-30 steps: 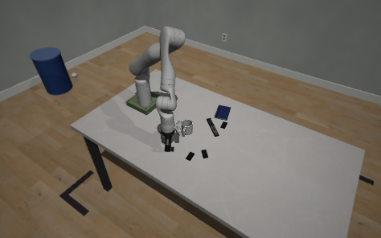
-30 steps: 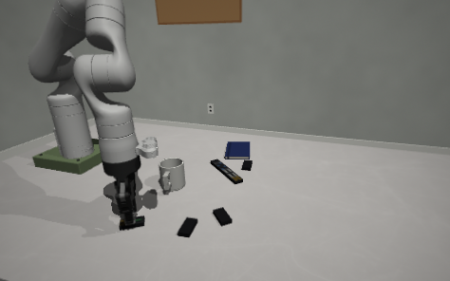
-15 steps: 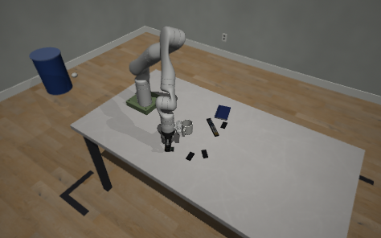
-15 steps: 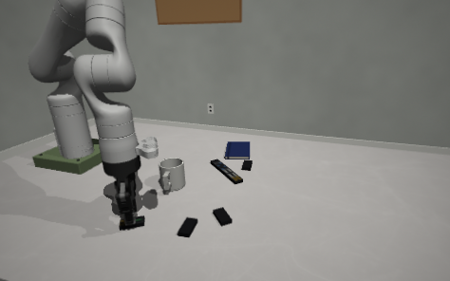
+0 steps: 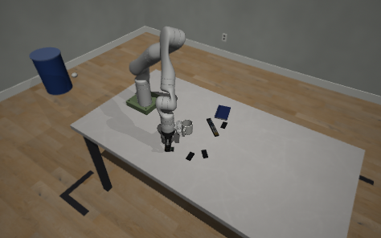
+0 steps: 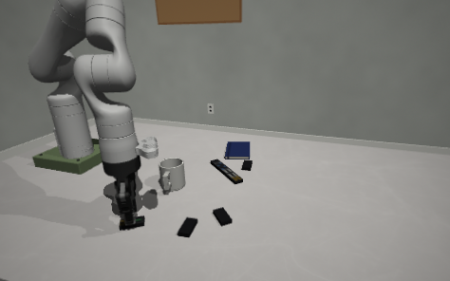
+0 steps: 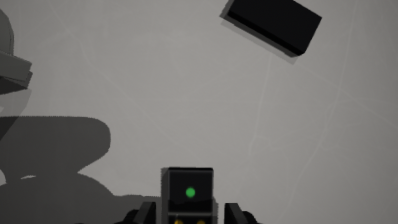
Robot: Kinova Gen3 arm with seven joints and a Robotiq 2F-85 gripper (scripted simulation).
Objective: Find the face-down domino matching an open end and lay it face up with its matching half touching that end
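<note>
Now: the domino 30 mm below my hand. The rest, counted from my hand: blue book 100 mm ahead, 470 mm to the left, 30 mm below; white mug 180 mm to the left.
</note>
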